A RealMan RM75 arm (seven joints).
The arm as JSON. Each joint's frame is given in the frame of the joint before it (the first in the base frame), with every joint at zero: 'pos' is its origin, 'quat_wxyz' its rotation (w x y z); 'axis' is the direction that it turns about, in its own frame. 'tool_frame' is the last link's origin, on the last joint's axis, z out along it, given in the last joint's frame.
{
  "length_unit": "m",
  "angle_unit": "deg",
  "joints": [
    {
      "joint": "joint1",
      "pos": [
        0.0,
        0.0,
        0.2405
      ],
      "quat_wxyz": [
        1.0,
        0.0,
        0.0,
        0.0
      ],
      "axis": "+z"
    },
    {
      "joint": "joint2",
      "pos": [
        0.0,
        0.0,
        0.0
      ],
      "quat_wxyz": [
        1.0,
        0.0,
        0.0,
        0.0
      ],
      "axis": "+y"
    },
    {
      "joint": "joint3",
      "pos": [
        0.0,
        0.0,
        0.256
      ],
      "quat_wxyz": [
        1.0,
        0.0,
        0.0,
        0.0
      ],
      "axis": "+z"
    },
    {
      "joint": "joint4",
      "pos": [
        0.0,
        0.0,
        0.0
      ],
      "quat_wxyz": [
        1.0,
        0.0,
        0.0,
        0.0
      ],
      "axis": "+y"
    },
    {
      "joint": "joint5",
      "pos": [
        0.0,
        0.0,
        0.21
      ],
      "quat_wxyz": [
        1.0,
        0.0,
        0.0,
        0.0
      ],
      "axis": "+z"
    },
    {
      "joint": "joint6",
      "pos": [
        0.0,
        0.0,
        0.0
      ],
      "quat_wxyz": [
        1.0,
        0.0,
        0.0,
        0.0
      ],
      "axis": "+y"
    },
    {
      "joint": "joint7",
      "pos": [
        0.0,
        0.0,
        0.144
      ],
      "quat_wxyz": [
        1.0,
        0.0,
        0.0,
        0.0
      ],
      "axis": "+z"
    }
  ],
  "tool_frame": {
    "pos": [
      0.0,
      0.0,
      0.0
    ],
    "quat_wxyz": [
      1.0,
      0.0,
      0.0,
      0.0
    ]
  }
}
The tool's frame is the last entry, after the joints.
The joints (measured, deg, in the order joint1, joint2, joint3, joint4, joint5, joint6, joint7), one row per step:
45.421 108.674 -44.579 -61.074 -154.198 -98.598 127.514
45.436 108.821 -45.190 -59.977 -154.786 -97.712 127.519
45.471 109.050 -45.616 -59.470 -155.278 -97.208 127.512
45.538 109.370 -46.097 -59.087 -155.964 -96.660 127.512
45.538 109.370 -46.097 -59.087 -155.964 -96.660 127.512
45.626 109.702 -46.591 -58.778 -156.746 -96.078 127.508
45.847 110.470 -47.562 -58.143 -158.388 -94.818 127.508
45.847 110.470 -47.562 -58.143 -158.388 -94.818 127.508
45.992 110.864 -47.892 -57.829 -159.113 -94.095 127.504
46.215 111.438 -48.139 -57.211 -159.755 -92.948 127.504
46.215 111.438 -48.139 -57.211 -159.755 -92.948 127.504
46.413 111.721 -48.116 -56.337 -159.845 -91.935 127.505
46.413 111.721 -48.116 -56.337 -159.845 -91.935 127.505
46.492 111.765 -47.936 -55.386 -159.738 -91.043 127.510
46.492 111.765 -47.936 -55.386 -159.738 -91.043 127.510
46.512 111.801 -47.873 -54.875 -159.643 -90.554 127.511
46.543 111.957 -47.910 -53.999 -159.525 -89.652 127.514
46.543 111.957 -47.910 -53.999 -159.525 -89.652 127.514
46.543 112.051 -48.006 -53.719 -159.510 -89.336 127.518
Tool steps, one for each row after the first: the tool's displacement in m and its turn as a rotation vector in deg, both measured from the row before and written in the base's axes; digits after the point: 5 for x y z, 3 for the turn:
0.00336 0.00034 -0.00440 -0.438 -0.639 -0.475
0.00153 0.00008 -0.00329 -0.339 -0.507 -0.187
0.00127 0.00019 -0.00352 -0.325 -0.712 -0.109
0.00000 0.00000 0.00000 0.000 0.000 0.000
0.00112 0.00036 -0.00328 -0.270 -0.838 -0.037
0.00192 0.00082 -0.00717 -0.533 -1.696 0.017
0.00000 0.00000 0.00000 0.000 0.000 0.000
0.00057 0.00079 -0.00338 -0.090 -0.675 0.097
0.00039 0.00136 -0.00537 0.007 -0.417 0.157
0.00000 0.00000 0.00000 0.000 0.000 0.000
0.00068 0.00131 -0.00407 0.117 0.170 -0.013
0.00000 0.00000 0.00000 0.000 0.000 0.000
0.00181 0.00092 -0.00246 0.241 0.336 -0.240
0.00000 0.00000 0.00000 0.000 0.000 0.000
0.00100 0.00039 -0.00152 0.110 0.198 -0.124
0.00156 0.00053 -0.00352 0.083 0.249 -0.154
0.00000 0.00000 0.00000 0.000 0.000 0.000
0.00047 0.00006 -0.00158 -0.035 0.026 -0.026

